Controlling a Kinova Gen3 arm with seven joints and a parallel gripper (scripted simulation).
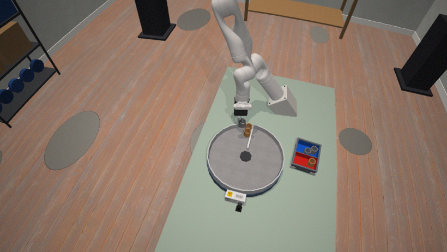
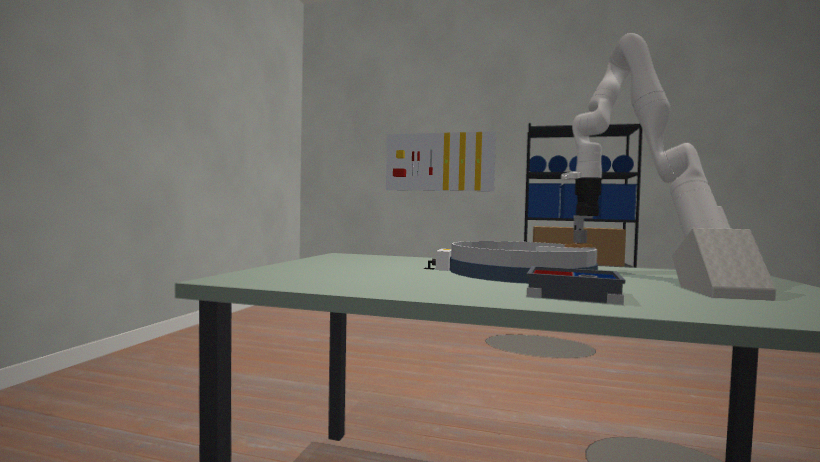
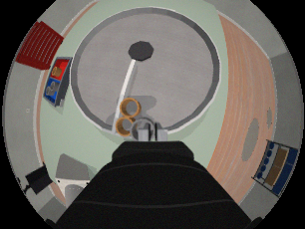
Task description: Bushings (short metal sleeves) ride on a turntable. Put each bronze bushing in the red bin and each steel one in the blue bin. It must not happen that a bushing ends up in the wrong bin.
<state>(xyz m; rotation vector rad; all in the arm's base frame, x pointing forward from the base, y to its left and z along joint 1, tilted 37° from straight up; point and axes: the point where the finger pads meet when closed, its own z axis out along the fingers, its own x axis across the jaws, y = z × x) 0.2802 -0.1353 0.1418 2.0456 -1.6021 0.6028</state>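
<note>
My gripper is now 41 cm to the right of the two-part bin, 10 cm above it and 8 cm short of it. Round my hand: grey turntable: 17 cm ahead, 8 cm below, 7 cm to the left.
</note>
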